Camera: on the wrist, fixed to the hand. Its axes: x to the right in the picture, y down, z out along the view.
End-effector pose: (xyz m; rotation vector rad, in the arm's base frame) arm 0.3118 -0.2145 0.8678 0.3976 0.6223 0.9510
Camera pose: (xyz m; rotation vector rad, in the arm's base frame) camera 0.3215 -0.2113 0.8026 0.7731 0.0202 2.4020
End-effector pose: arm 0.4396 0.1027 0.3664 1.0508 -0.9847 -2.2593
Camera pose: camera 0.4530 0.0936 0.3024 -0.0663 -1.0196 -1.0293
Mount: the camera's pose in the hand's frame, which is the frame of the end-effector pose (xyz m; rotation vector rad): 0.0274 -0.0416 -0.0433 -0.1736 -0.0969 1.5410
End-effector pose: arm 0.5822 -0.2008 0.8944 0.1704 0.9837 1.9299
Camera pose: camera 0.5742 -0.1935 0.8293 -0.9153 -0.4367 -2.5628
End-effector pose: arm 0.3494 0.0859 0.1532 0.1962 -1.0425 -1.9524
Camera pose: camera 0.3284 0.0498 0.1021 -0.6423 -0.6580 -0.6091
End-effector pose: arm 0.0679 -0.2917 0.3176 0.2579 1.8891 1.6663
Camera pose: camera 0.0321 -0.3218 0.2710 -1.6019 -1.0650 -1.9958
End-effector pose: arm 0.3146 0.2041 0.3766 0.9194 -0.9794 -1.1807
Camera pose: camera 0.3459 0.1736 0.3272 -0.1761 -1.2155 0.0369
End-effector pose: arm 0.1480 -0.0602 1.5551 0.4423 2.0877 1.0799
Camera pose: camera 0.0987 -0.0927 1.5255 2.1033 1.2755 1.8958
